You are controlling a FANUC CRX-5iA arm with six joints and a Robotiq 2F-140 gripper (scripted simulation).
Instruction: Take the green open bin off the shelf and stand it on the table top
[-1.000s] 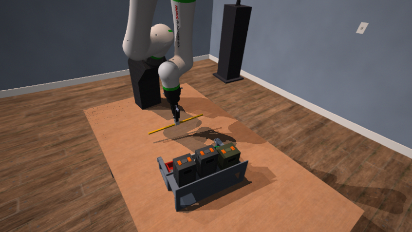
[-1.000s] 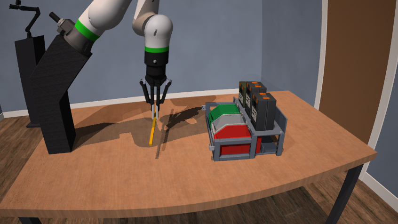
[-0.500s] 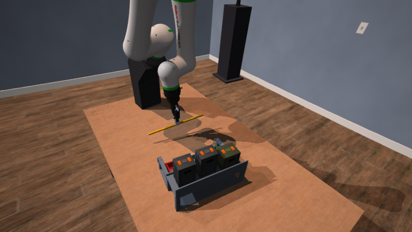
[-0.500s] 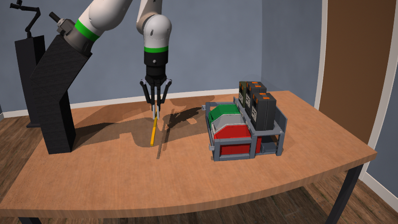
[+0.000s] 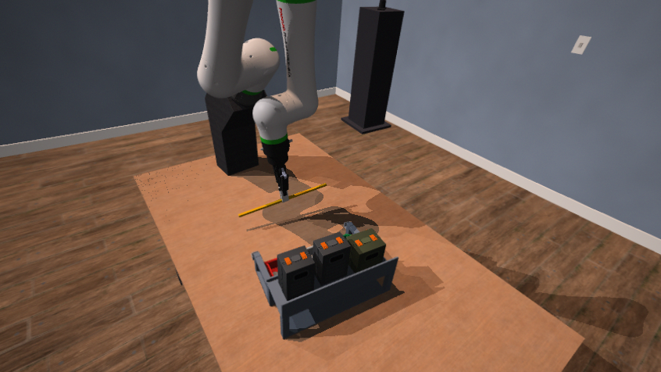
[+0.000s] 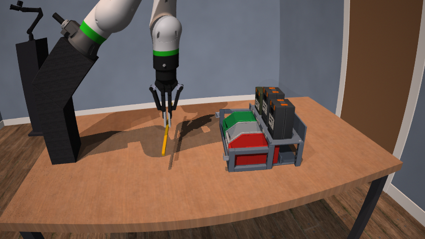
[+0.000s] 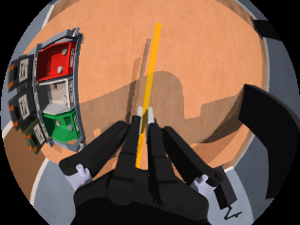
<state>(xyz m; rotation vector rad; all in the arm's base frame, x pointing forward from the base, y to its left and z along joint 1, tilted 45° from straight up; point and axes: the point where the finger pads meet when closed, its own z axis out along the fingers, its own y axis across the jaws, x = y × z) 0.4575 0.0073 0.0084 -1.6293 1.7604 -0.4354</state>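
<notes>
Right now my hand is 30 mm above the thin yellow bar. From my hand the other things lie so: green open bin: 320 mm ahead, 90 mm to the left, 80 mm below; red bin: 300 mm ahead, 140 mm to the right, 80 mm below; grey bin: 310 mm ahead, 80 mm below, 20 mm to the right.
</notes>
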